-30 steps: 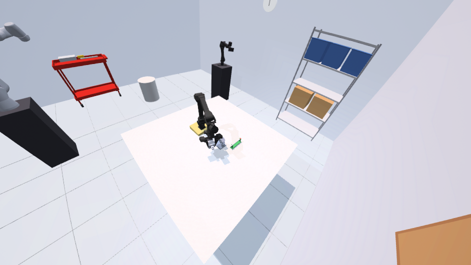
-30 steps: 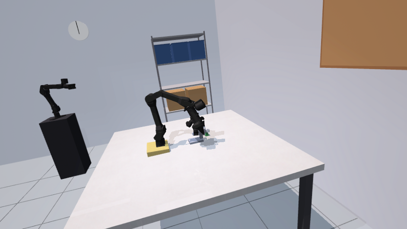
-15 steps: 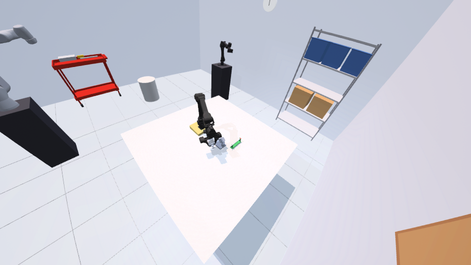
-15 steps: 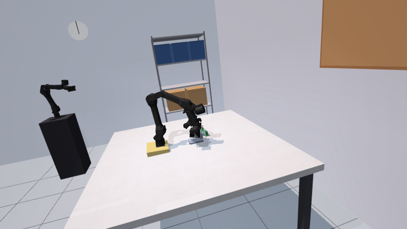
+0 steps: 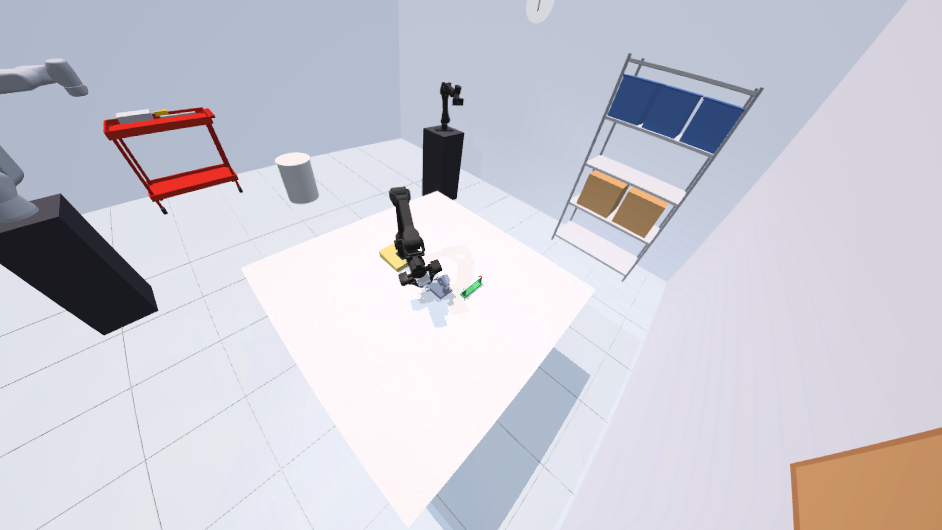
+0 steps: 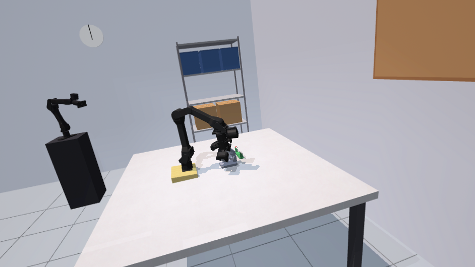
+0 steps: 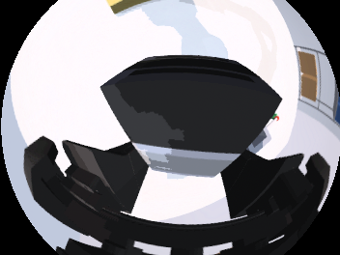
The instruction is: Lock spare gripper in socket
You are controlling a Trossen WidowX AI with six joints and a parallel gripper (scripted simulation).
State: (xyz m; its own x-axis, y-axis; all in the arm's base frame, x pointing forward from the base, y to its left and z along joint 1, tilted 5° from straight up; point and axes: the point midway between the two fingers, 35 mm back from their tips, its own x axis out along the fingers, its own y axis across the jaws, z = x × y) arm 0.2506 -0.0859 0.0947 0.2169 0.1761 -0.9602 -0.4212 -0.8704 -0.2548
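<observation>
Now: gripper tip 10 mm past the spare gripper and 20 mm below it. Round my gripper tip: green cradle (130 mm ahead, 190 mm to the left, 60 mm below); grey mount (30 mm ahead, 80 mm to the left, 20 mm below).
</observation>
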